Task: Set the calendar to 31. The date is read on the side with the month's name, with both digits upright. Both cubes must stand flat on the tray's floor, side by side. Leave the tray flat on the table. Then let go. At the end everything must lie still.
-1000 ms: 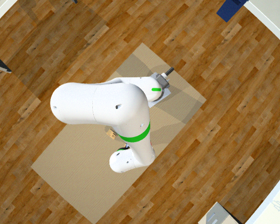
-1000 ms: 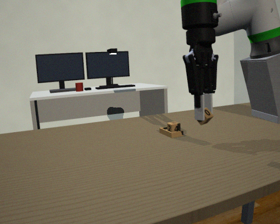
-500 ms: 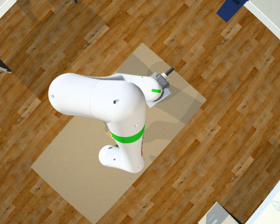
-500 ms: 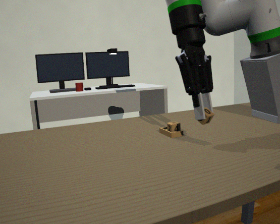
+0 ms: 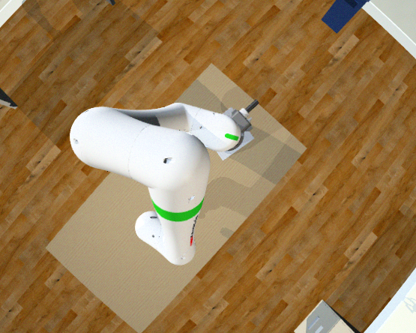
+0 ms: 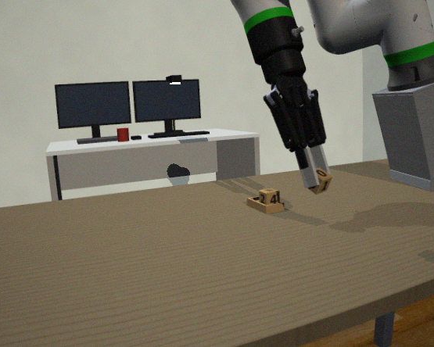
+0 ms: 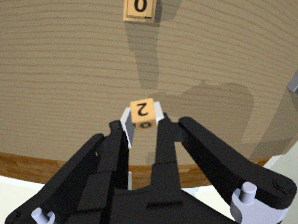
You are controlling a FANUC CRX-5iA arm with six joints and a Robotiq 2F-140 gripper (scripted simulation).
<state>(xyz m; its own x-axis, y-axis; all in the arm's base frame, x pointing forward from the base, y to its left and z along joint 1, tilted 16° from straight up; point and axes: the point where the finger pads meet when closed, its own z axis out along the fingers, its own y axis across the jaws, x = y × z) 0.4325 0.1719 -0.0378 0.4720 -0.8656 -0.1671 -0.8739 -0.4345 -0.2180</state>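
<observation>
The wooden number cube is 20 mm below my hand and 10 mm to the left of it. Round my hand: small wooden tray (140 mm to the right, 100 mm below, 30 mm ahead).
</observation>
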